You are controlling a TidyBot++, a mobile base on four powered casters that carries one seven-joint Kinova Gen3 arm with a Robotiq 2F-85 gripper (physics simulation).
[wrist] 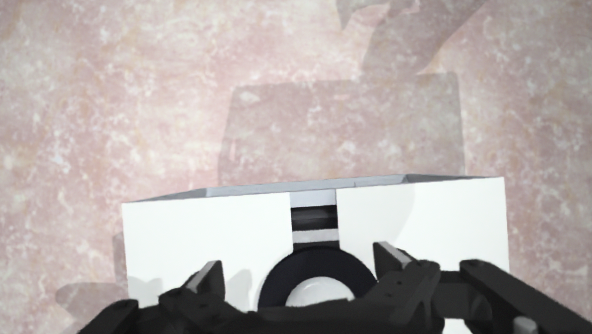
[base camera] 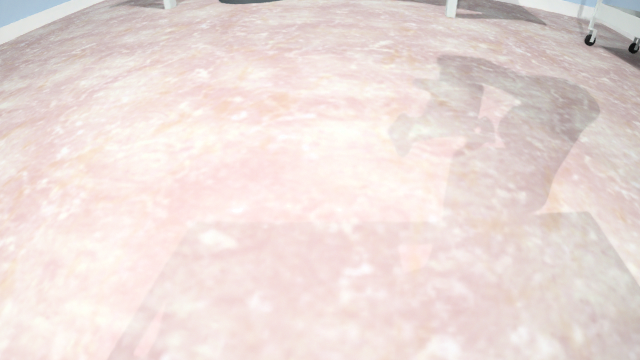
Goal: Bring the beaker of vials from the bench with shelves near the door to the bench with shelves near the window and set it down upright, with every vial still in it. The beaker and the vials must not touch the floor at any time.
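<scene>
My gripper (wrist: 299, 268) is open and empty in the wrist view, its two black fingers wide apart above the robot's own white base. No beaker or vials show in either view. In the base camera view, two white legs, one at the top left (base camera: 170, 3) and one right of the middle (base camera: 451, 8), stand at the top edge; whether they belong to one of the benches with shelves cannot be told.
A white wheeled cart (base camera: 593, 22) with black casters stands at the top right of the base camera view. A dark round base (base camera: 251, 1) shows at the top edge between the legs. The robot's shadow lies on the pinkish marbled floor (base camera: 240, 165) (wrist: 125, 100).
</scene>
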